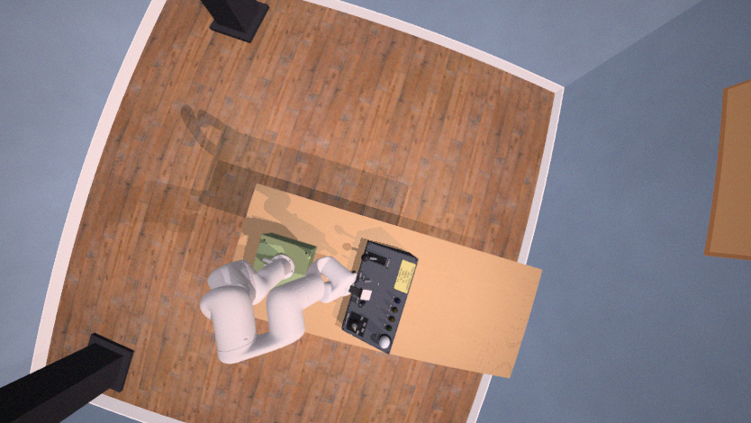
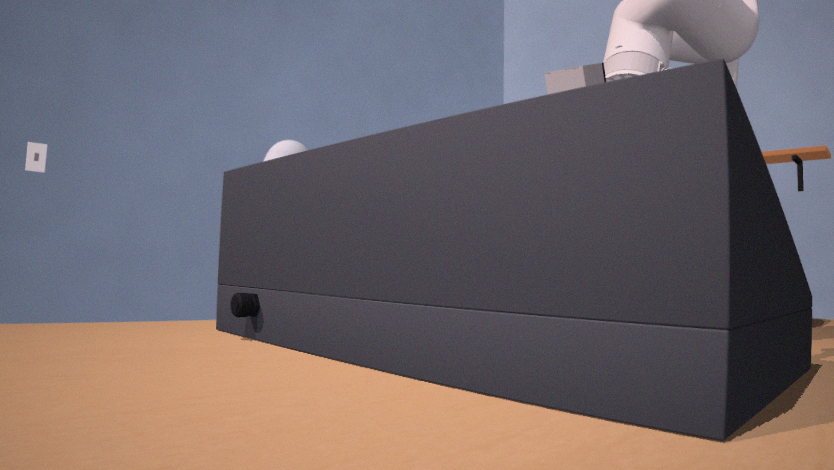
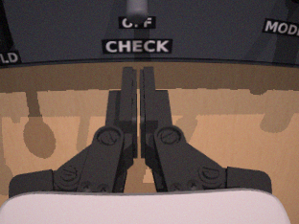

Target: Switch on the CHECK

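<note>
My hand is 70 mm short of the check toggle, 10 mm to the right of it and 30 mm above it. The rest, counted from my hand: dark grey console 110 mm ahead, 60 mm to the right, 50 mm below; mode knob 80 mm ahead, 110 mm to the right, 30 mm below; black lever 40 mm ahead, 120 mm to the left, 20 mm below.
</note>
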